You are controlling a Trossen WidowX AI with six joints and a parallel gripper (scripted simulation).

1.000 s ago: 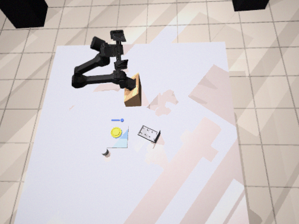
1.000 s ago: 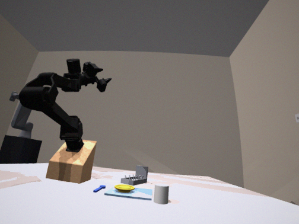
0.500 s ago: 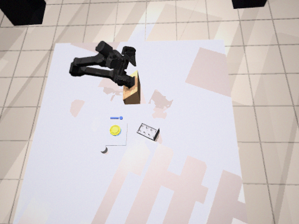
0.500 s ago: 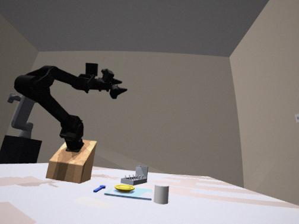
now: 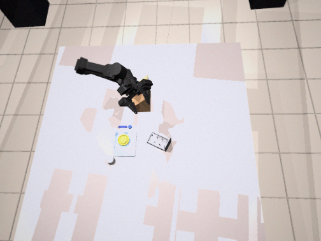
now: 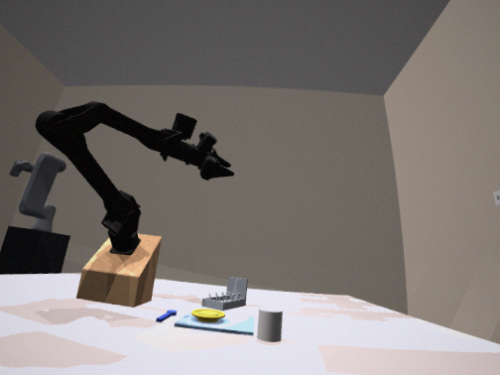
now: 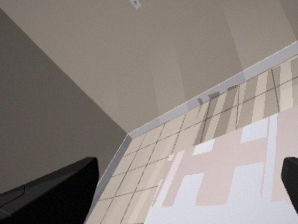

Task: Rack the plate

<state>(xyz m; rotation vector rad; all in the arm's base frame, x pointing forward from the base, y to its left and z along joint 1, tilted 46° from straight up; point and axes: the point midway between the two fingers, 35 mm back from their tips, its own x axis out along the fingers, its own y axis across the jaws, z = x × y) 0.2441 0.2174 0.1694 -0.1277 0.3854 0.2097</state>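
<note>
My gripper tip is now 400 mm above the yellow plate and 170 mm to the left of it. From my gripper tip the other things lie so: blue spoon: 410 mm below, 160 mm to the right, 90 mm behind; grey dish rack: 390 mm below, 40 mm to the left, 20 mm ahead; light blue mat: 410 mm below, 160 mm to the right, 20 mm ahead.
</note>
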